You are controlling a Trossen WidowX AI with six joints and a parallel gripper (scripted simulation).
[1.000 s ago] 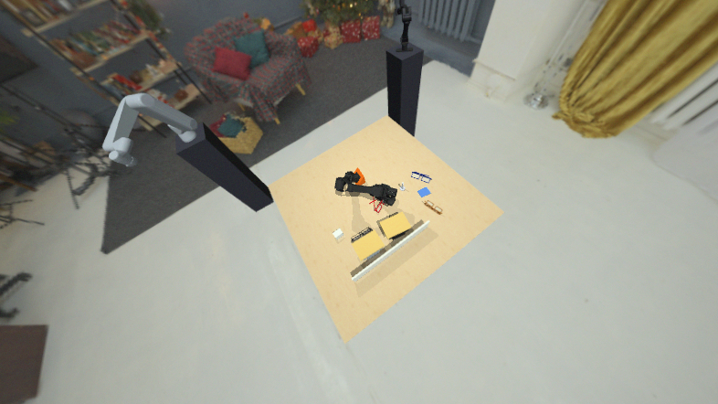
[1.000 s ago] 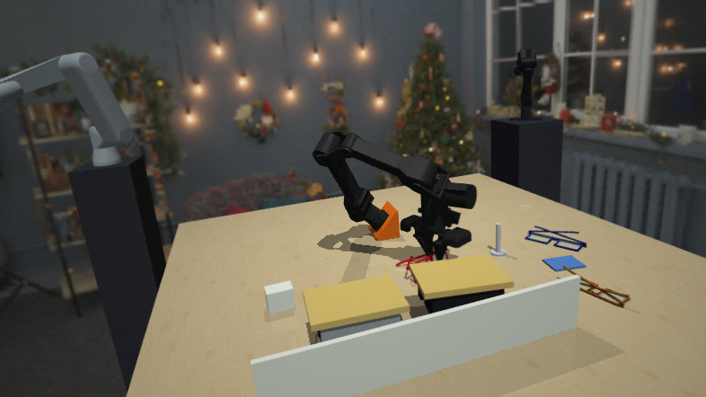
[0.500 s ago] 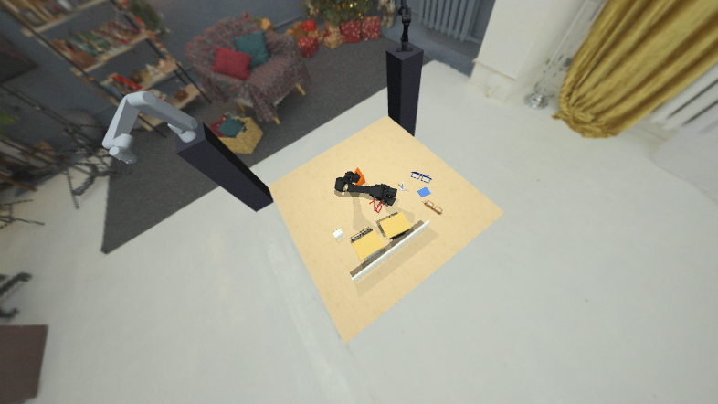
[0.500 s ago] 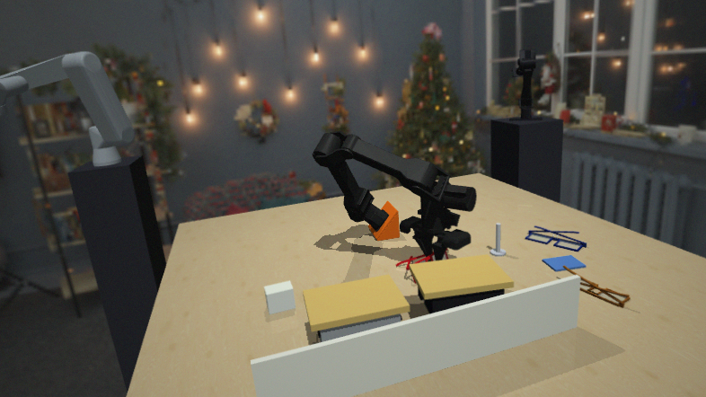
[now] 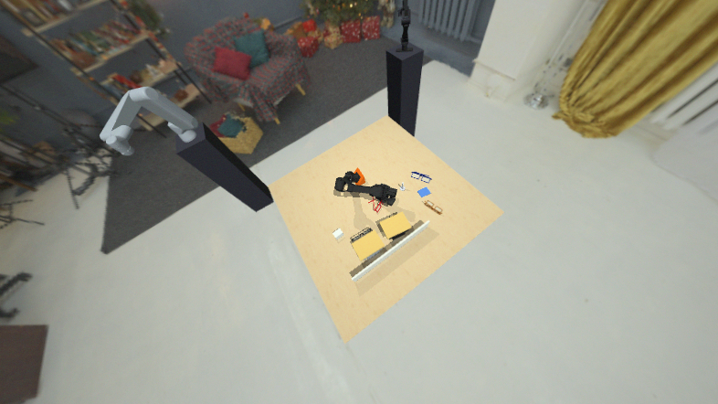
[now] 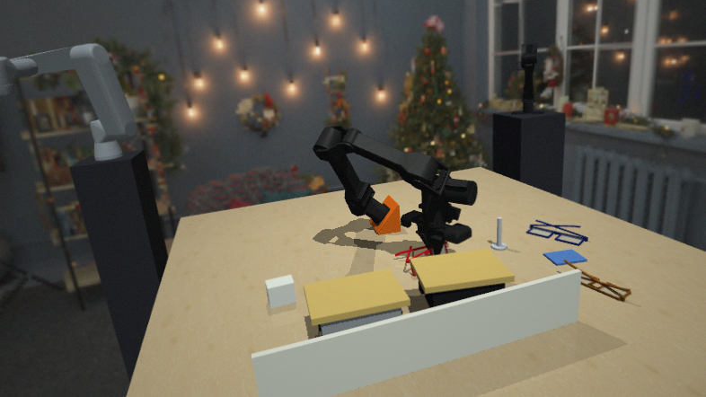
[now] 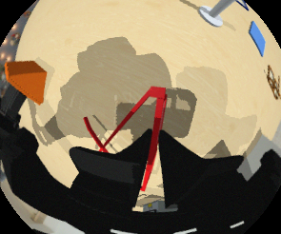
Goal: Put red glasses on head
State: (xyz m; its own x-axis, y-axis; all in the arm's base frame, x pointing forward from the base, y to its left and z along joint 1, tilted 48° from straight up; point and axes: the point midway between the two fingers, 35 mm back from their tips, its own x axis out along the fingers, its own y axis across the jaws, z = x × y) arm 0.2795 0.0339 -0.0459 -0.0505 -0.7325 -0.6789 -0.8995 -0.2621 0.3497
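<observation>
The grey post is 10 mm behind my gripper tip, 190 mm to the left of it and 10 mm above it. Round my gripper tip: blue tag 110 mm ahead, 300 mm to the left, 10 mm below; white wall panel 340 mm ahead, 150 mm to the right, 40 mm above; dark display head 200 mm ahead, 40 mm to the right, 40 mm above.
</observation>
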